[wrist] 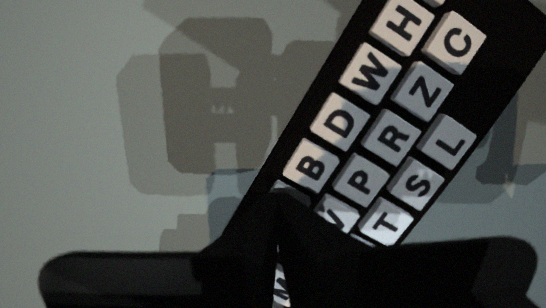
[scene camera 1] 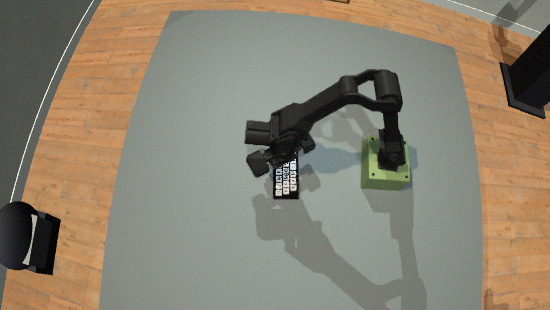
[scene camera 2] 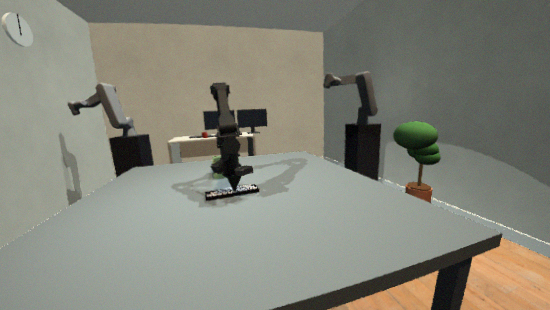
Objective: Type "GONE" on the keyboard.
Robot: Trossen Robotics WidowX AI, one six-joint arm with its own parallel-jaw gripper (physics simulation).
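Where they show: gripper, fingertip midpoint: (wrist: 275,203) (scene camera 1: 277,163) (scene camera 2: 234,190); arm's base, origin of the base link: (scene camera 1: 388,160).
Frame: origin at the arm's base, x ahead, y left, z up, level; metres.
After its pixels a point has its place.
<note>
The black keyboard (scene camera 1: 286,197) @(y 0.138, x 0.275, z -0.083 m) (scene camera 2: 217,194) @(y -0.021, x 0.334, z -0.079 m) (wrist: 475,90) @(y -0.038, x 0.290, z -0.083 m) with pale letter keys lies on the grey table. My gripper (scene camera 2: 234,188) @(y 0.047, x 0.320, z -0.073 m) (wrist: 275,203) @(y 0.047, x 0.320, z -0.073 m) is shut and empty and points down at the keyboard. In the wrist view its fingertips overlap the key beside the B key (wrist: 311,166) @(y 0.027, x 0.319, z -0.078 m), in the same row. A sliver of that key shows and its letter is hidden; I cannot tell whether the tips touch it. The V key (wrist: 337,216) @(y 0.036, x 0.296, z -0.078 m) is partly covered. The T key (wrist: 386,221) @(y 0.024, x 0.278, z -0.078 m) and P key (wrist: 361,180) @(y 0.018, x 0.300, z -0.078 m) are readable. The O, N and E keys are not readable in the wrist view.
The arm's green base block (scene camera 1: 385,180) @(y 0.059, x -0.001, z -0.014 m) stands on the grey table (scene camera 1: 200,75) @(y -0.229, x 0.645, z -0.095 m) (scene camera 2: 250,250) @(y 0.092, x 0.682, z -0.095 m), to the right of the keyboard in scene camera 1. Two other arms on black pedestals (scene camera 2: 131,155) (scene camera 2: 362,150) and a potted plant (scene camera 2: 416,135) stand beyond the table.
</note>
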